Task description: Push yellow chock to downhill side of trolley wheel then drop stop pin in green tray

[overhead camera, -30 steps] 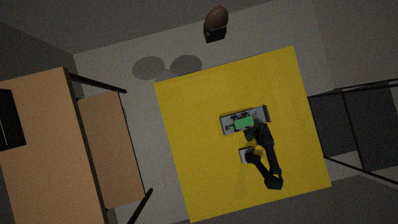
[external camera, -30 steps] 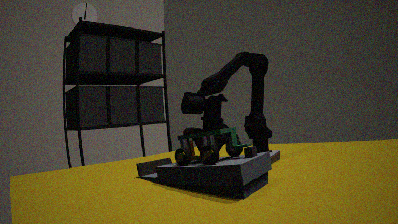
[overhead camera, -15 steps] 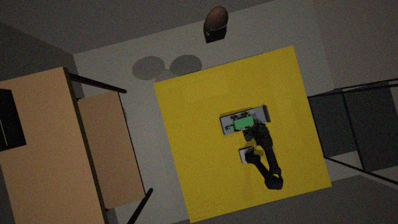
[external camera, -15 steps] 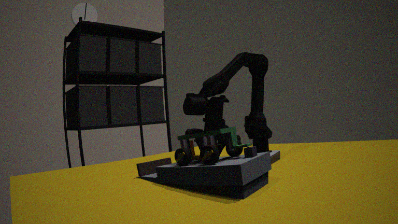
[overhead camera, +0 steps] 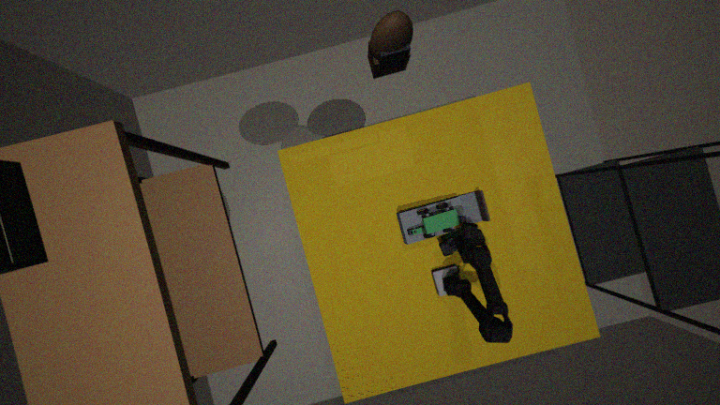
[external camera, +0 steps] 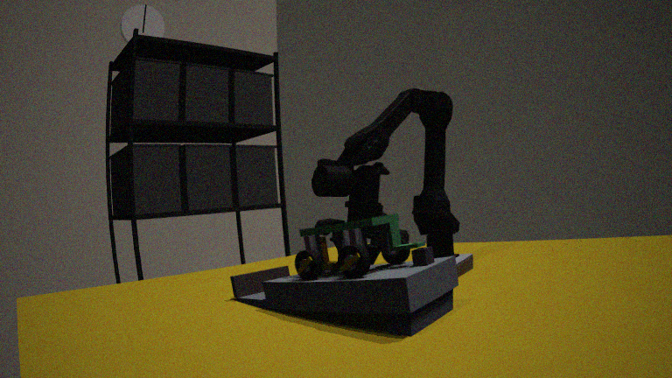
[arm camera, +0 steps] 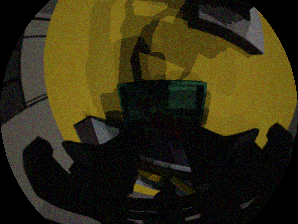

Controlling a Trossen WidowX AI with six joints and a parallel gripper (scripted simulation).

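The chock lies 7 cm ahead of my gripper tip, 4 cm above it and 1 cm to the left of it. The rest, counted from my gripper tip: trolley (11 cm to the left, 10 cm ahead, 7 cm above); then low stop lip (14 cm to the right, 14 cm ahead, 1 cm below); then red-headed stop pin (1 cm to the right).
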